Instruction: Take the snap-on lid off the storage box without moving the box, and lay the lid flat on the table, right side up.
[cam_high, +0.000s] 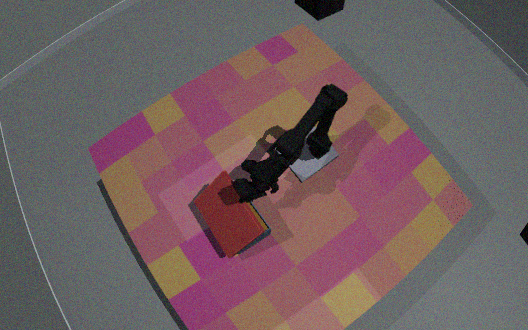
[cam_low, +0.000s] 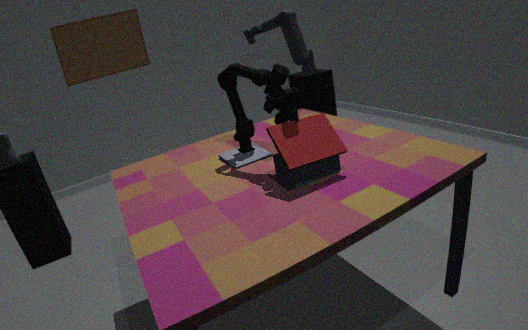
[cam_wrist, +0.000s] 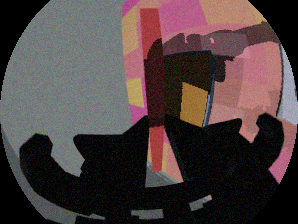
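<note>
The red lid lies 6 cm ahead of my gripper tip, 1 cm to the right of it and 5 cm below it. The rest, counted from my gripper tip: dark blue storage box (3 cm ahead, 16 cm below).
</note>
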